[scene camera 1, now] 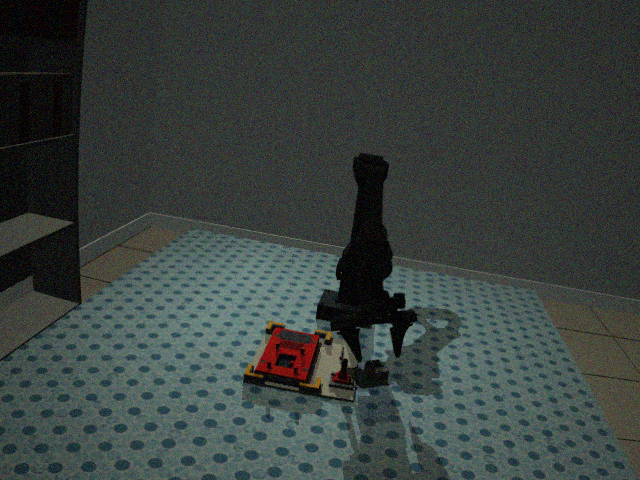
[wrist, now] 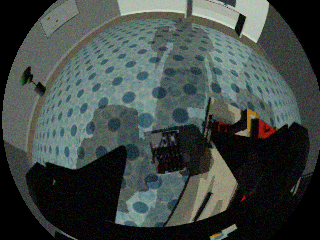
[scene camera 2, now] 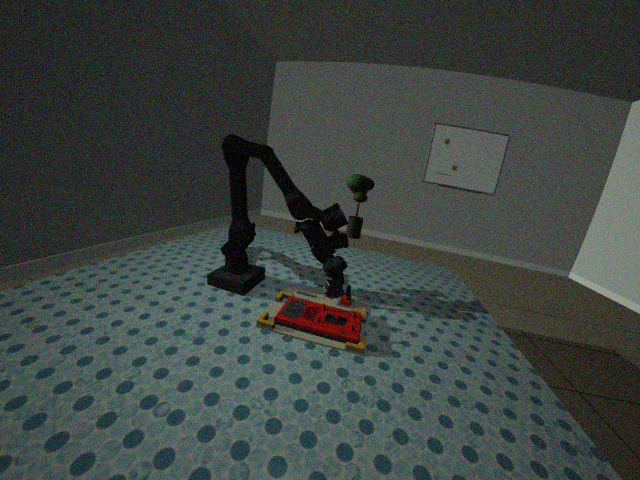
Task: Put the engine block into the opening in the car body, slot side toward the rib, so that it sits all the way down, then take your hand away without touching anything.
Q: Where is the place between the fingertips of the gripper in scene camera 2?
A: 337, 276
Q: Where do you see a red car body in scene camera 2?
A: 336, 324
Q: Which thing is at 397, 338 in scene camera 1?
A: The gripper.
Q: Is the gripper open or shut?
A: Open.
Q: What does the gripper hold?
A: Nothing.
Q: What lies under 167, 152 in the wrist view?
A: An engine block.
